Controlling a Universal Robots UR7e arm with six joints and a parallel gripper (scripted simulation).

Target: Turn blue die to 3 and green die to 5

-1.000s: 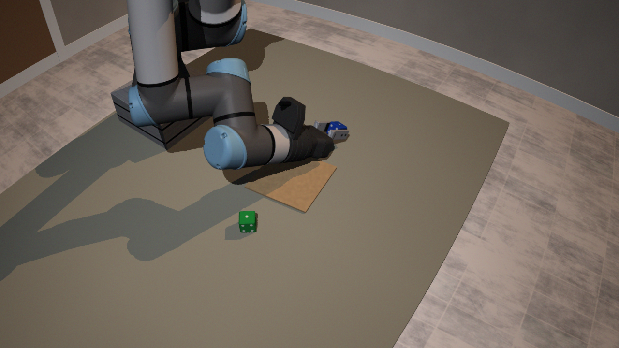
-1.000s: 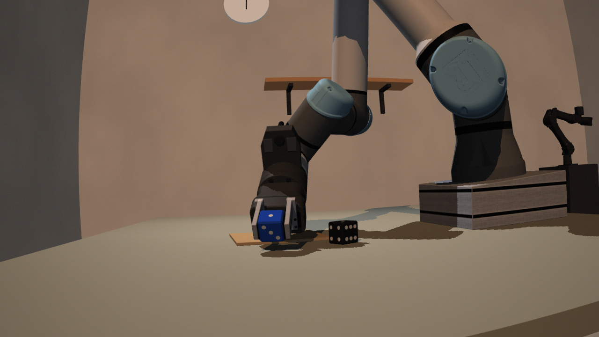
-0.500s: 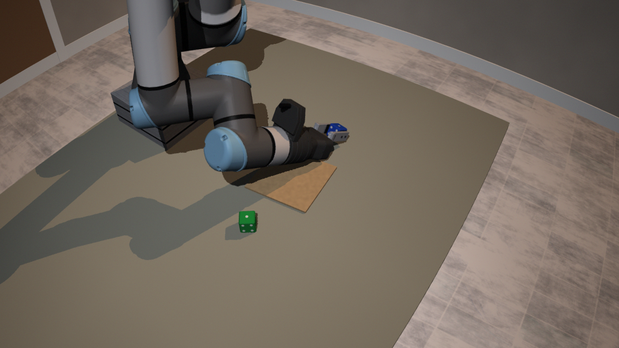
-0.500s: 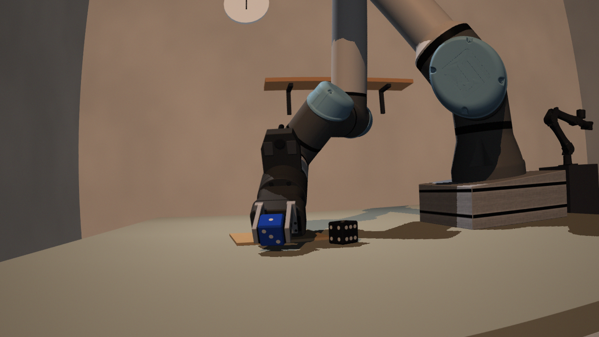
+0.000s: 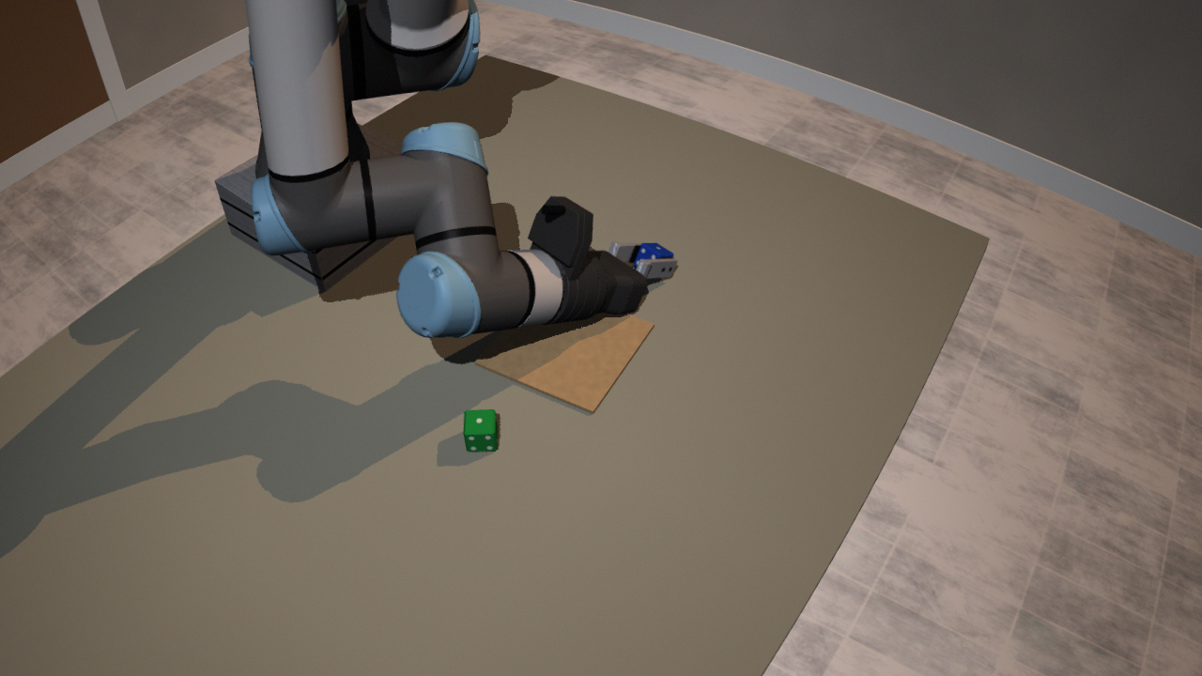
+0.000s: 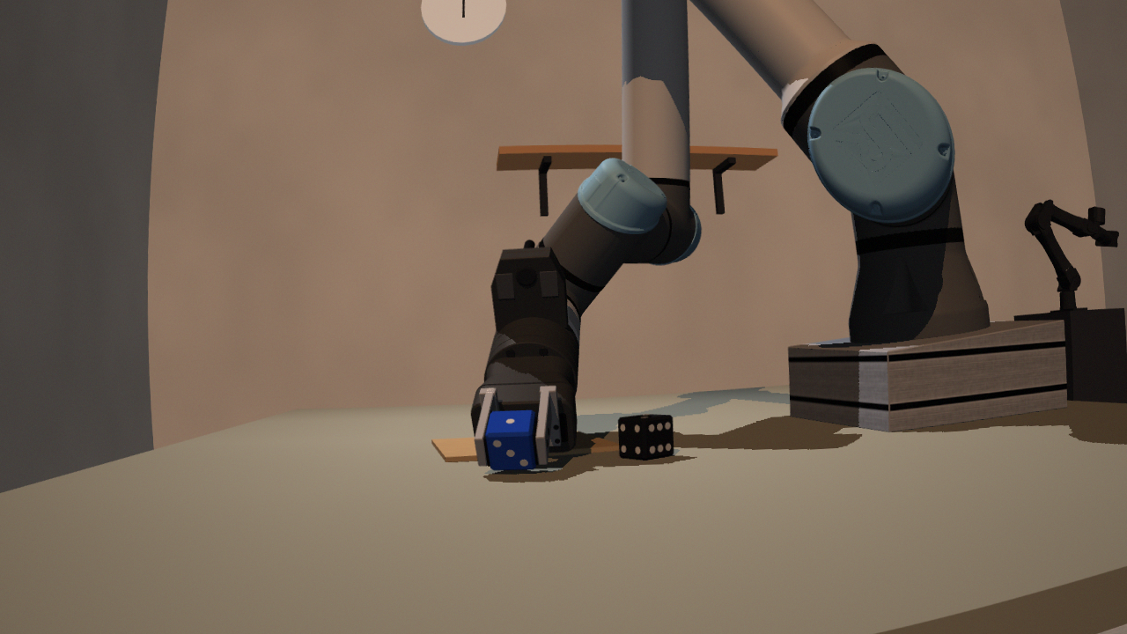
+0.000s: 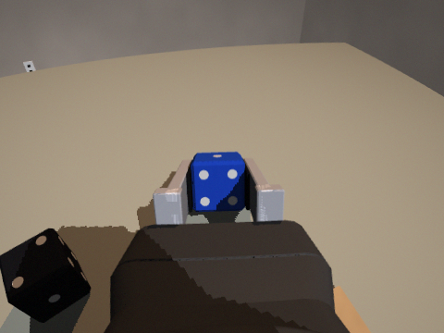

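The blue die is right at my hand. The rest, counted from my hand: green die 300 mm to the right, 10 mm below, 10 mm behind; then brown mat 150 mm to the right, 20 mm below, 20 mm behind; then black die 100 mm behind, 30 mm to the right, 10 mm below.
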